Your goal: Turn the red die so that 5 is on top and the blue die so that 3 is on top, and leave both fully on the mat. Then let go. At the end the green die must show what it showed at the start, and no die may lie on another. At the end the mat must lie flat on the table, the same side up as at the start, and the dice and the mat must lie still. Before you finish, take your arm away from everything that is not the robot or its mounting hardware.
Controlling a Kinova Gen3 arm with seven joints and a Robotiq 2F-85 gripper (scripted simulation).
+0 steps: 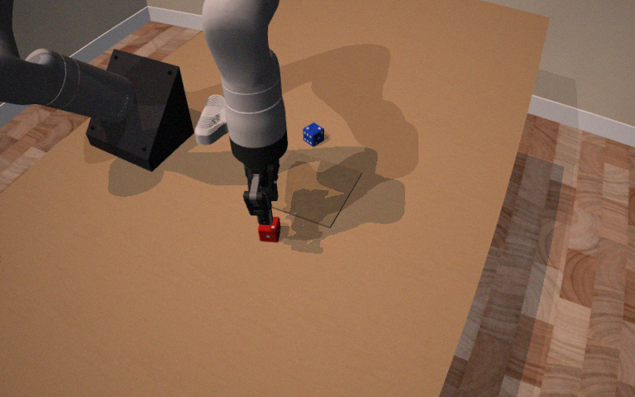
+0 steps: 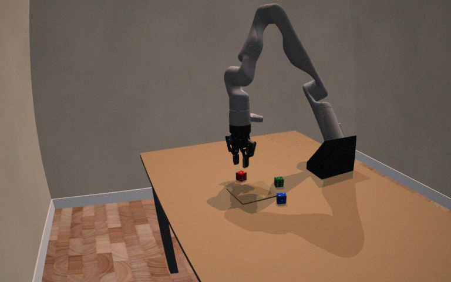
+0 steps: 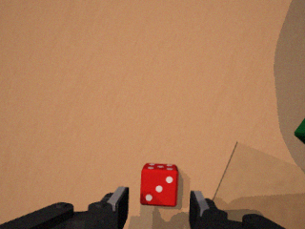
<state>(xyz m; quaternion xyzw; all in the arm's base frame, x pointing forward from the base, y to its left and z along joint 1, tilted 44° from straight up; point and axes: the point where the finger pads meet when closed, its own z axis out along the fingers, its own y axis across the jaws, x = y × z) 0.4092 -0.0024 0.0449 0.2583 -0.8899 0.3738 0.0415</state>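
Right now the red die is 60 mm below my hand. The rest, counted from my hand: thin tan mat 10 mm behind, 120 mm to the left, 70 mm below; blue die 80 mm behind, 230 mm to the left, 60 mm below; green die 120 mm behind, 100 mm to the left, 60 mm below.
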